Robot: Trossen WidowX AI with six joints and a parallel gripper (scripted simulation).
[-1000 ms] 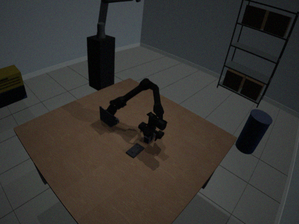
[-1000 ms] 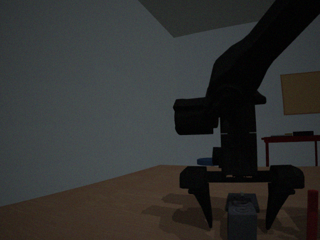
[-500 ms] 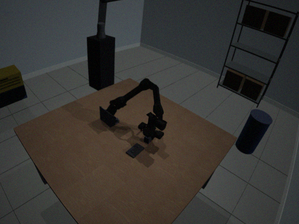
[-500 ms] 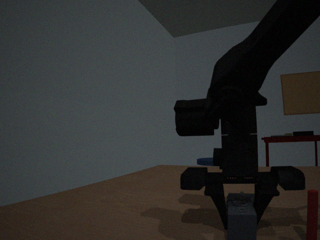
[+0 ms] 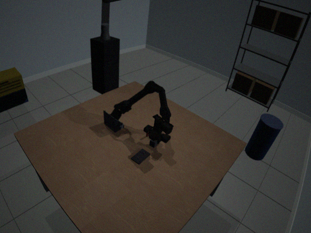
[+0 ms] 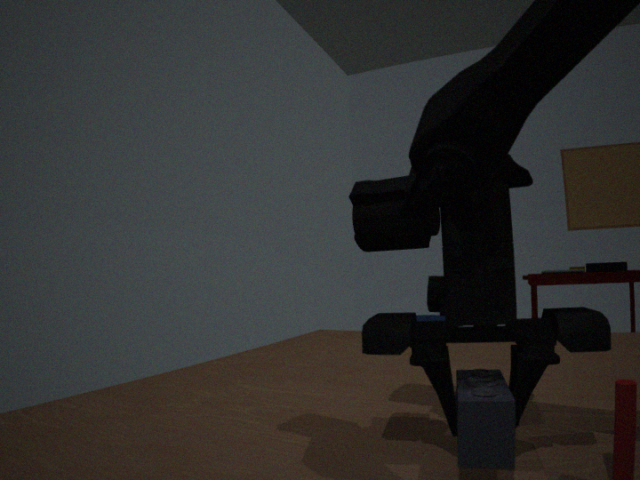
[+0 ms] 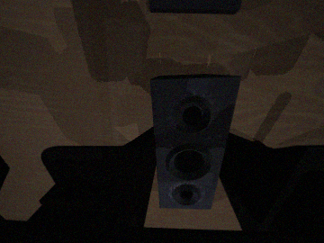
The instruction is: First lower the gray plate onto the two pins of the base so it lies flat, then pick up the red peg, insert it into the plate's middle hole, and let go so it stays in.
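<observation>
Now: the dark base 16 cm to the right of my gripper tip and 2 cm below it. Round my gripper tip: red peg 10 cm behind, 3 cm to the left, 1 cm above; then gray plate 3 cm above.
</observation>
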